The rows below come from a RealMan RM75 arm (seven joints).
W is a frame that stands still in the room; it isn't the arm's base.
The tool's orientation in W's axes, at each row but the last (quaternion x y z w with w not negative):
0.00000, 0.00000, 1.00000, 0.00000
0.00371, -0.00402, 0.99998, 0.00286
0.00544, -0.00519, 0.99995, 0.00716
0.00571, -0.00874, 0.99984, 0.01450
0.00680, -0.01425, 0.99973, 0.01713
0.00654, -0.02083, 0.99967, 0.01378
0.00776, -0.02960, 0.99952, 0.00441
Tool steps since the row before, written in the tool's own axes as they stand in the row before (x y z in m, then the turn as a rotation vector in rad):
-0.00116, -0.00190, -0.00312, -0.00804, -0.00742, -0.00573
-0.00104, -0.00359, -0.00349, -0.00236, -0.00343, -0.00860
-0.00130, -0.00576, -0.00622, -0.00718, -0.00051, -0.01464
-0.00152, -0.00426, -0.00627, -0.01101, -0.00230, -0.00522
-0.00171, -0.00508, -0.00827, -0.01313, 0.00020, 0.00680
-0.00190, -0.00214, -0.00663, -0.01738, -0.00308, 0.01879
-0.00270, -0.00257, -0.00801, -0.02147, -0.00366, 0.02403
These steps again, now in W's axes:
0.00116, 0.00190, -0.00312, 0.00804, 0.00742, -0.00573
0.00103, 0.00361, -0.00347, 0.00232, 0.00349, -0.00859
0.00132, 0.00581, -0.00617, 0.00703, 0.00056, -0.01471
0.00157, 0.00432, -0.00621, 0.01101, 0.00207, -0.00531
0.00178, 0.00525, -0.00815, 0.01320, -0.00084, 0.00661
0.00188, 0.00236, -0.00656, 0.01769, 0.00182, 0.01866
0.00260, 0.00302, -0.00789, 0.02187, 0.00205, 0.02386

